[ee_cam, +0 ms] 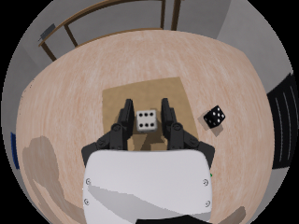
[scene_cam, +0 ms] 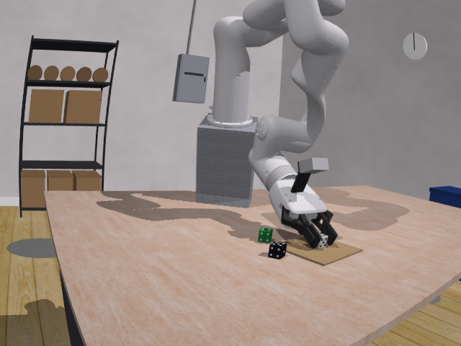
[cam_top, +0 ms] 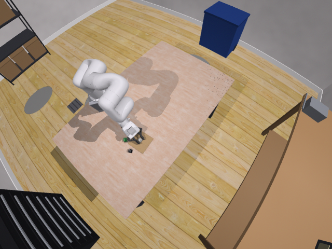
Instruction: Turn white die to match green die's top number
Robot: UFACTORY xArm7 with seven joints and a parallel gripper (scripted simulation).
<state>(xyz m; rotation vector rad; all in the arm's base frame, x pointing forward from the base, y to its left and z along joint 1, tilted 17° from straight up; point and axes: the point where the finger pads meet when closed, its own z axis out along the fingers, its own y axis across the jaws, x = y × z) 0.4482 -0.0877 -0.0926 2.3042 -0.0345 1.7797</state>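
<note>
Right now the white die is 10 mm below my hand. Round my hand: green die 100 mm behind, 60 mm to the right, 20 mm below; brown mat 30 mm below; black die 20 mm behind, 110 mm to the right, 20 mm below.
</note>
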